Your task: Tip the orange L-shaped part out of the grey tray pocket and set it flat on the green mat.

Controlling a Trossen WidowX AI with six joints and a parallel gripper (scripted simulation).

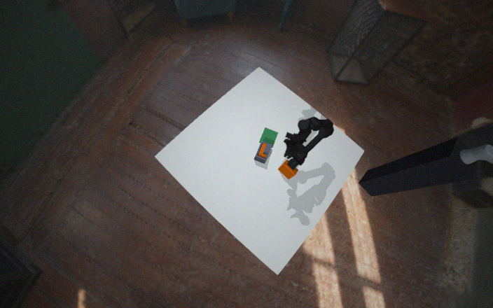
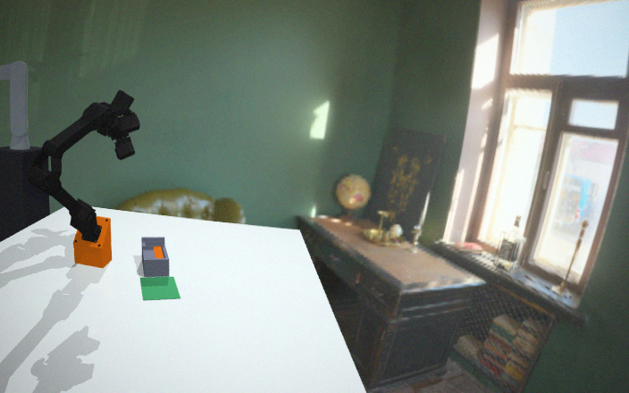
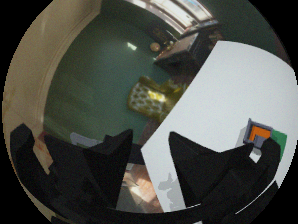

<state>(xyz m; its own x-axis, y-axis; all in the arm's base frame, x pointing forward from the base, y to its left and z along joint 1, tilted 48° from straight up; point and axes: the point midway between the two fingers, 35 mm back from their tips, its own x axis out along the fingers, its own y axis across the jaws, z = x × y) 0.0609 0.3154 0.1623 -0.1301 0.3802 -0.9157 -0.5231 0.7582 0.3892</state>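
Now: the orange L-shaped part 16 cm ahead of my gripper tip, 7 cm to the right of it and 40 cm below it. Round my gripper tip: green mat: 23 cm ahead, 21 cm to the right, 46 cm below.
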